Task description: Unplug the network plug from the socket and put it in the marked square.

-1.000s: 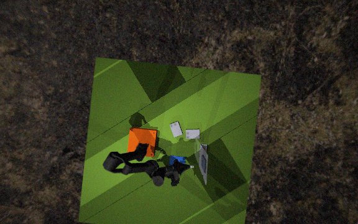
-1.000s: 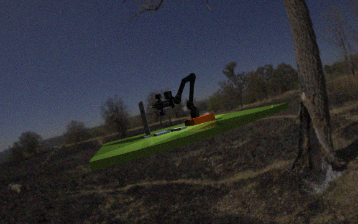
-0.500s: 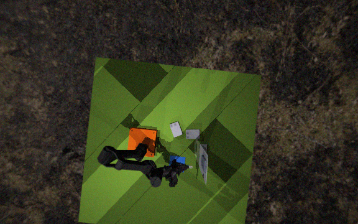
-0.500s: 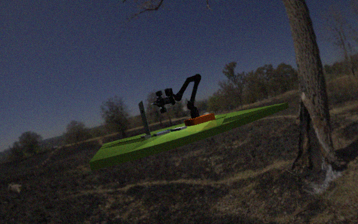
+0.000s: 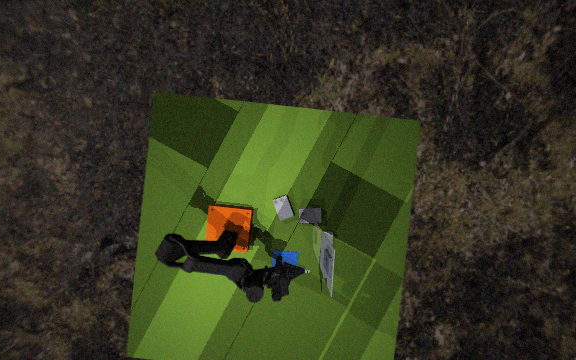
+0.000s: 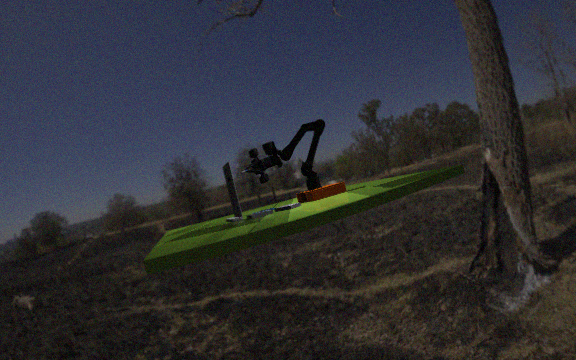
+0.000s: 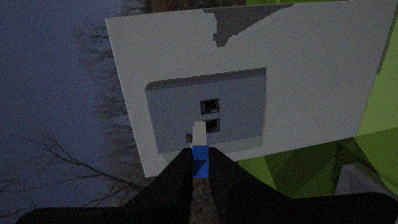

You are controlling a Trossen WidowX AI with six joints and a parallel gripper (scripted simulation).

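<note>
The blue marked square is 230 mm below my gripper tip, 80 mm to the right of it and 60 mm behind it. Round my gripper tip: network plug 10 mm ahead; panel 100 mm below, 100 mm ahead, 40 mm to the left.
</note>
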